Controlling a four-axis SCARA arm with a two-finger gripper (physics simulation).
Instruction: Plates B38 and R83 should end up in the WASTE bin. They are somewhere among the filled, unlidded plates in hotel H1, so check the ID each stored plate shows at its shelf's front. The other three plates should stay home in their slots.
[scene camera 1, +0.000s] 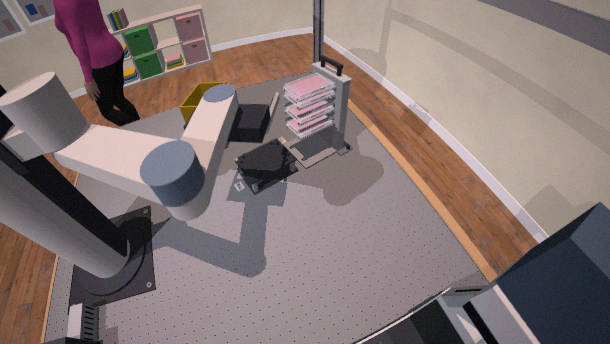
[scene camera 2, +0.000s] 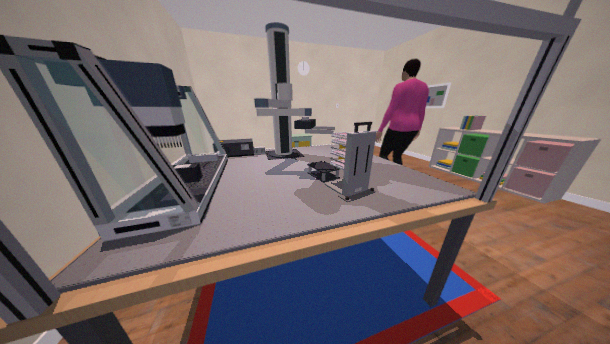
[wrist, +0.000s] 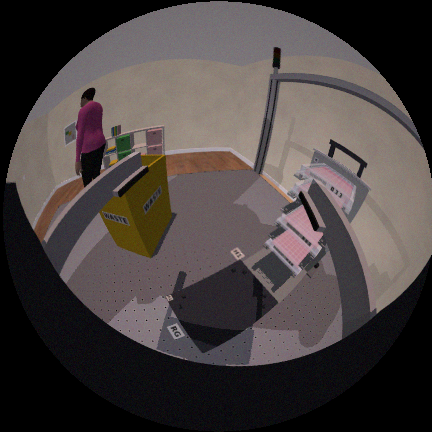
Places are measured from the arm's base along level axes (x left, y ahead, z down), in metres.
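Pixels of known places: gripper, between the fingertips: (scene camera 1: 248, 95) (scene camera 2: 334, 130) (wrist: 222, 167); arm's base, origin of its link: (scene camera 1: 113, 257) (scene camera 2: 283, 155).
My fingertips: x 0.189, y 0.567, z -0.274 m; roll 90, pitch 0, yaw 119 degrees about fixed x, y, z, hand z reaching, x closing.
For each thing: its middle in the pictures, then the offset to it from my fingertips. "pt": a spot on its surface instead.
- Hotel H1, middle of its body: (wrist: 311, 217) (scene camera 1: 316, 107) (scene camera 2: 352, 157) dx -0.003, dy +0.206, dz +0.101 m
- top plate, middle of its body: (wrist: 333, 180) (scene camera 1: 309, 85) dx -0.020, dy +0.175, dz +0.003 m
- yellow WASTE bin, middle of its body: (wrist: 135, 203) (scene camera 1: 210, 116) (scene camera 2: 350, 150) dx +0.203, dy -0.131, dz +0.162 m
- RG label, a spot on its surface: (wrist: 175, 331) pt dx -0.086, dy -0.098, dz +0.261 m
- framed machine, a spot on its surface: (scene camera 2: 145, 110) pt dx -0.718, dy +0.220, dz -0.106 m
Hotel H1 (scene camera 1: 342, 107) (scene camera 2: 357, 165) (wrist: 359, 204) stands upright with several pink-filled plates on its shelves. In the wrist view the top plate (wrist: 327, 181) shows an ID, perhaps B33, too blurred to be sure. The lower plates (wrist: 295, 245) show no readable ID; a gripper finger covers part of the stack. The yellow WASTE bin (scene camera 1: 192, 104) (wrist: 137, 212) is partly behind the arm in scene camera 1, and its inside is hidden. My gripper (wrist: 222, 167) is open and empty, raised above the table between bin and hotel.
A dark low stand (scene camera 1: 265, 162) (scene camera 2: 323, 167) (wrist: 225, 295) sits in front of the hotel. Its corner labels show in the wrist view, with an RG label (wrist: 175, 331) nearby. A framed machine (scene camera 2: 145, 110) stands at one table end. A person (scene camera 1: 92, 50) (scene camera 2: 407, 107) (wrist: 91, 135) stands beyond the table.
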